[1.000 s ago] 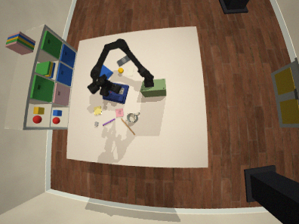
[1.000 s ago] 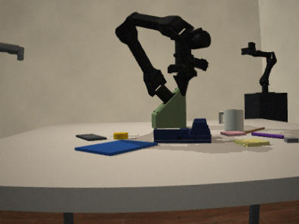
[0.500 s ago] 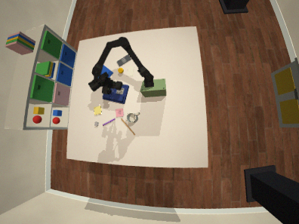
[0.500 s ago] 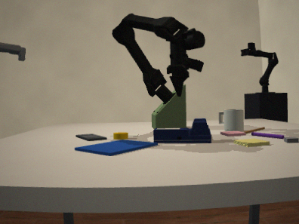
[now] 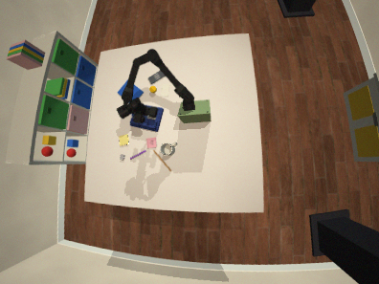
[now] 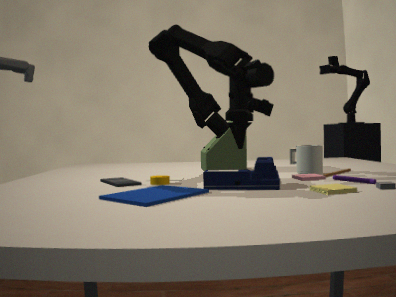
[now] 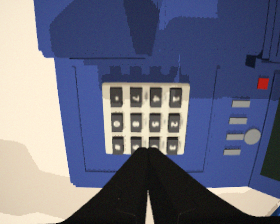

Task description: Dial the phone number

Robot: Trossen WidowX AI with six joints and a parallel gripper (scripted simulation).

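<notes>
The 8 key is 90 mm below my hand, 10 mm to the right of it and 10 mm behind it. Also, from my hand: yellow tape (210 mm to the right, 110 mm below, 10 mm behind); dark blue desk phone (100 mm below, 50 mm ahead); handset (80 mm below, 60 mm ahead, 50 mm to the left).
</notes>
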